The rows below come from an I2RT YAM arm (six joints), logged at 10 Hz.
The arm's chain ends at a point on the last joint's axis. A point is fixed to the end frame.
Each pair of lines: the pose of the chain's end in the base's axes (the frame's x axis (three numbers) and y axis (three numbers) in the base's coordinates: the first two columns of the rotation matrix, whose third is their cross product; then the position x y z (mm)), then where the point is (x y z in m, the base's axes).
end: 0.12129 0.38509 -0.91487 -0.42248 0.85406 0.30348 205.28 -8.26 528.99
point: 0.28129 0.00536 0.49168
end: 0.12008 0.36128 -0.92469 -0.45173 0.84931 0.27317 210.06 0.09 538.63
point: 0.28604 0.01493 0.50174
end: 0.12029 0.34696 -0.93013 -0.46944 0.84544 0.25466 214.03 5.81 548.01
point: 0.29000 0.02141 0.51140
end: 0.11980 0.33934 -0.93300 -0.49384 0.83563 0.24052 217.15 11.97 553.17
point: 0.29302 0.02914 0.51707
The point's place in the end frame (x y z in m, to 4 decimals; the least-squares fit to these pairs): 0.0486 -0.0318 0.0631
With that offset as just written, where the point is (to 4 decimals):
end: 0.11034 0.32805 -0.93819 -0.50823 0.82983 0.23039 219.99 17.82 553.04
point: 0.2954 0.0359 0.5164
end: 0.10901 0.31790 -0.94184 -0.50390 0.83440 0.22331 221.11 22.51 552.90
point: 0.2965 0.0398 0.5159
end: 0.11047 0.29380 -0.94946 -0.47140 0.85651 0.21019 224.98 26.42 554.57
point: 0.3006 0.0402 0.5165
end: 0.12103 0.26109 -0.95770 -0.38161 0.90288 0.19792 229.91 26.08 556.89
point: 0.3057 0.0316 0.5172
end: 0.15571 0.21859 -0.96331 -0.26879 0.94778 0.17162 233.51 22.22 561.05
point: 0.3096 0.0174 0.5218
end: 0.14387 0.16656 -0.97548 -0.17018 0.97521 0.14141 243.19 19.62 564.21
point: 0.3171 0.0059 0.5229
